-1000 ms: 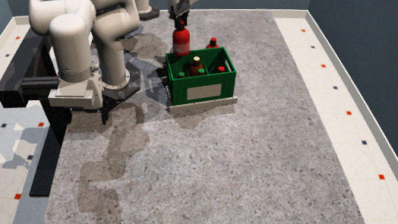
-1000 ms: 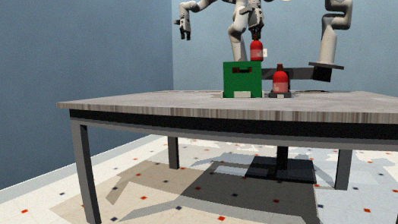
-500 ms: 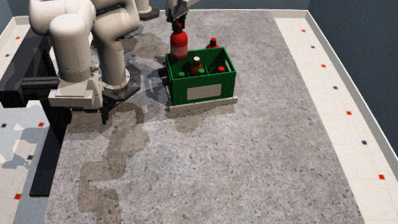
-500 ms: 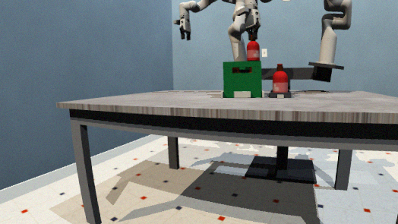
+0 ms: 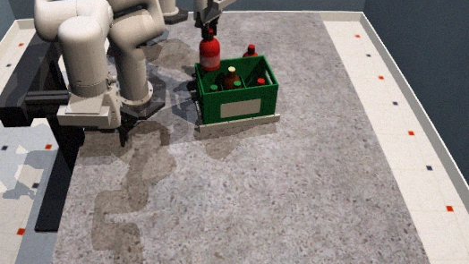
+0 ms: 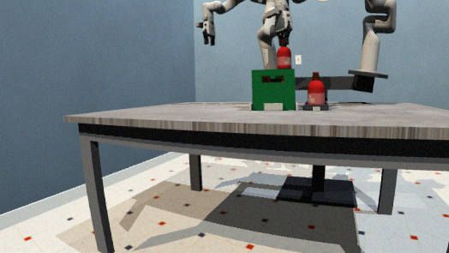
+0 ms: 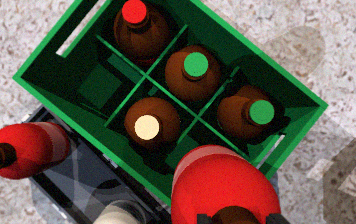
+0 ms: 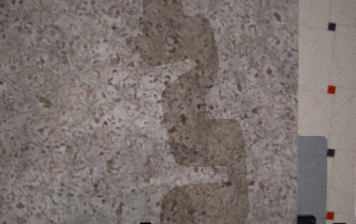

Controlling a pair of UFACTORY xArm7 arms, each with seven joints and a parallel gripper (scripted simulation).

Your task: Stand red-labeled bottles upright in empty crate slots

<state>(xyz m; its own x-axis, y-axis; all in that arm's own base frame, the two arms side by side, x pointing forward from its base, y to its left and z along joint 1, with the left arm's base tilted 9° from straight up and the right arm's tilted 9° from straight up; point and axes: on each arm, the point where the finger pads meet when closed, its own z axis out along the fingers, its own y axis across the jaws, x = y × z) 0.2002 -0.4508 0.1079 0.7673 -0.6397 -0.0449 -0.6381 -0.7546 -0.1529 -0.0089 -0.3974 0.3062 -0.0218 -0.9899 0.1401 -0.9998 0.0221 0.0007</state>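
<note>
Now: the green crate 10 cm ahead of my left hand, 2 cm to the right of it and 25 cm below it. Also, from my left hand: pale bottle 2 cm behind, 16 cm to the left, 25 cm below; then dark tray 6 cm ahead, 17 cm to the left, 32 cm below.
</note>
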